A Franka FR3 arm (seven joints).
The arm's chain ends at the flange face. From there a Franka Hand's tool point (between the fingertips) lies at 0.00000 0.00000 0.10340 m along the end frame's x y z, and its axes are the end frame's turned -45 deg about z.
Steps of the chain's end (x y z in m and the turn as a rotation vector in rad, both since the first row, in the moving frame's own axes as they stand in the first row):
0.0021 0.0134 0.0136 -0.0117 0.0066 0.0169
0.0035 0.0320 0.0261 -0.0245 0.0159 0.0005
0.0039 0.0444 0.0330 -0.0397 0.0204 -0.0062
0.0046 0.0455 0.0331 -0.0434 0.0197 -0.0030
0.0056 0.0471 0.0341 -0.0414 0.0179 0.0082
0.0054 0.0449 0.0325 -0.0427 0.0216 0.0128
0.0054 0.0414 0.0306 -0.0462 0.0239 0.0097
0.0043 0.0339 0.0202 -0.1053 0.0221 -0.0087
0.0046 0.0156 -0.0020 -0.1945 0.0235 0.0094
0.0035 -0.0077 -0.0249 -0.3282 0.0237 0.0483
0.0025 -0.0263 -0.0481 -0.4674 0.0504 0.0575
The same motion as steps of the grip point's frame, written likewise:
-0.0084 0.0123 0.0136 -0.0129 -0.0036 0.0169
-0.0208 0.0281 0.0261 -0.0286 -0.0061 0.0005
-0.0300 0.0386 0.0329 -0.0425 -0.0136 -0.0062
-0.0306 0.0400 0.0330 -0.0446 -0.0168 -0.0030
-0.0311 0.0416 0.0340 -0.0419 -0.0166 0.0082
-0.0295 0.0403 0.0324 -0.0455 -0.0149 0.0128
-0.0271 0.0382 0.0305 -0.0496 -0.0158 0.0097
-0.0270 0.0363 0.0196 -0.0901 -0.0588 -0.0087
-0.0203 0.0301 -0.0040 -0.1541 -0.1209 0.0094
-0.0146 0.0218 -0.0304 -0.2488 -0.2153 0.0483
-0.0101 0.0188 -0.0593 -0.3661 -0.2949 0.0575

